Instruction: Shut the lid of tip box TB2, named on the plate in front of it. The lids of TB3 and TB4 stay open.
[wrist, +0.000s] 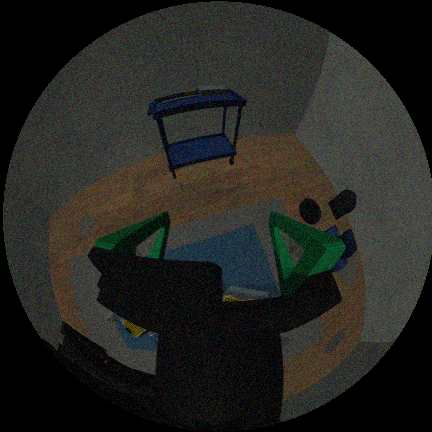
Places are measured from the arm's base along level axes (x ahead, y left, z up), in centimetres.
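Where they show: gripper, between the fingertips: (218, 216).
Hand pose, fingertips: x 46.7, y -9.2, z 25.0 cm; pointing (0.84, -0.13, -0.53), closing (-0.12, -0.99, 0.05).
Each offset is from my fingertips to the top centre of the thing. "spot": to the spot under its first point. Level surfaces: height alone.
My gripper (218, 216) is open and empty, its two green fingers wide apart above the blue mat. A tip box {dx -19.9, dy -5.7, dz -36.8 cm} (234, 299) with yellow tips shows at the lower middle, mostly hidden behind the dark gripper body; a pale, see-through strip that looks like its lid {spot: dx -12.5, dy -8.5, dz -29.9 cm} (248, 291) lies along its far side. Another tip box {dx -27.4, dy +34.9, dz -36.8 cm} (134, 328) with yellow tips shows at the lower left, beyond the gripper body's left edge; its lid position is unclear. No name plate can be read, so I cannot tell which box is TB2, TB3 or TB4.
The blue mat {dz -44.3 cm} (235, 250) lies on a grey table top {dz -44.6 cm} (262, 209). A blue two-shelf cart (200, 106) stands on the wooden floor beyond. A dark round stool (310, 211), a dark rounded object (343, 204) and a blue object (350, 244) stand at the right near the wall.
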